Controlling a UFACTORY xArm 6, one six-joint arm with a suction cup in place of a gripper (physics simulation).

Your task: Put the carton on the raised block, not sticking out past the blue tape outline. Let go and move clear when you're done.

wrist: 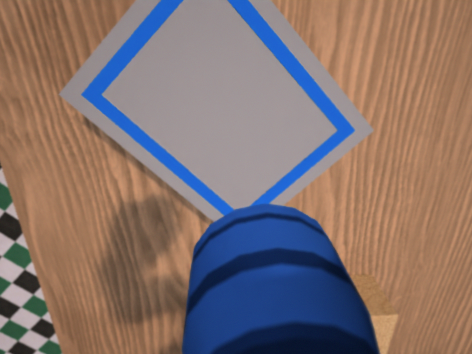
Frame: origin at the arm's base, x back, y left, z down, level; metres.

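Where they show: end effector, tool point: (262,266).
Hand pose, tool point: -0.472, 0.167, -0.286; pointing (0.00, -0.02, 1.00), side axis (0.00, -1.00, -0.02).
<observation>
Each offset is from my tool point to the top centre of the thing, as dx, dy, dz. "pt": to the spot under its first point. Level surfaces: height alone.
The raised block @[+0.024, -0.001, +0.258] (220,100) is a grey slab with a blue tape outline @[pt +0.066, +0.068, +0.258] (160,154) on its top. It lies turned like a diamond in the upper middle of the wrist view, its far corner cut off by the top edge. Its bare top shows within the tape. My gripper, a blue suction cup (270,227), covers the block's near corner in this view. No carton shows on the cup, so it is open. The white carton with a tan band cannot be made out in the wrist view.
A tan box-like thing (387,327) shows partly at the lower right, behind the suction cup; I cannot tell what it is. The wooden table top @[dz +0.379] (420,150) lies around the block. A green, black and white chequered floor (17,255) shows past the table's edge at the lower left.
</observation>
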